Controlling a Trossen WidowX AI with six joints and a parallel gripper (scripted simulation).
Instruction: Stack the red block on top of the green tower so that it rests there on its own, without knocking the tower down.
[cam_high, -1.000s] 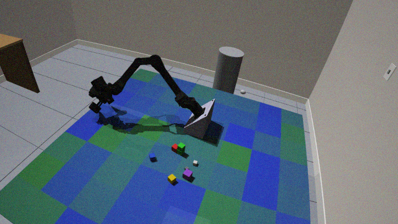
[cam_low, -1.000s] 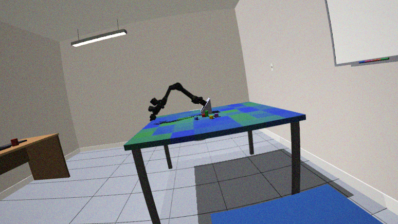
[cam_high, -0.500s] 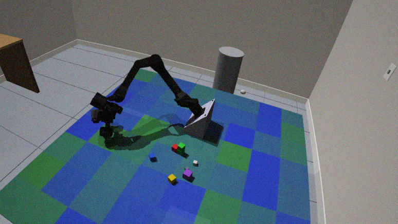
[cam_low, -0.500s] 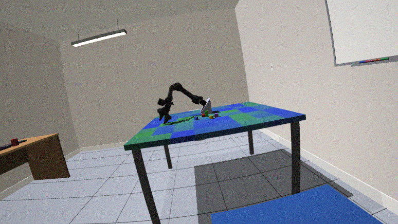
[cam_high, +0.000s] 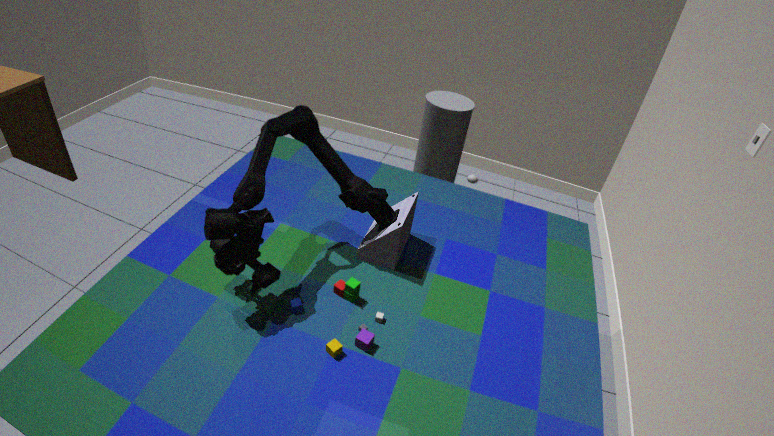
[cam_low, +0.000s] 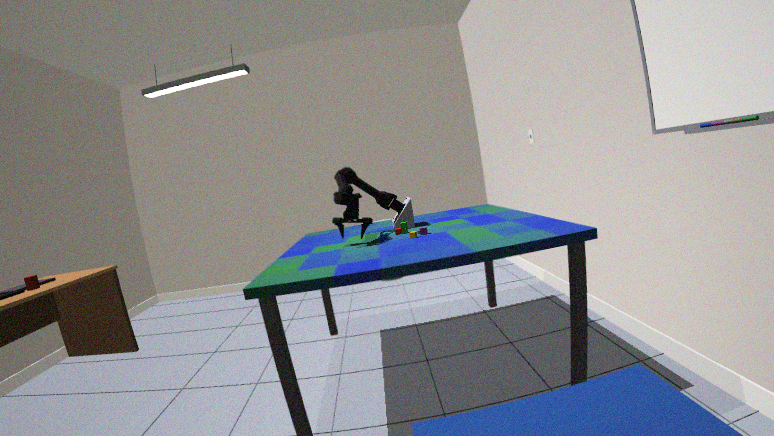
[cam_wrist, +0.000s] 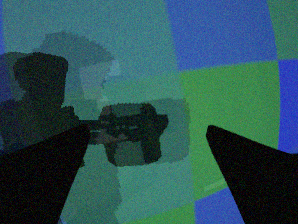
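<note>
The blue block is 15 cm to the left of my gripper tip and 2 cm below it. Also, from my gripper tip: yellow block 28 cm to the left, 10 cm ahead, 2 cm below; then purple block 34 cm to the left, 6 cm ahead, 2 cm below; then red block 24 cm to the left, 8 cm behind, 2 cm below.
</note>
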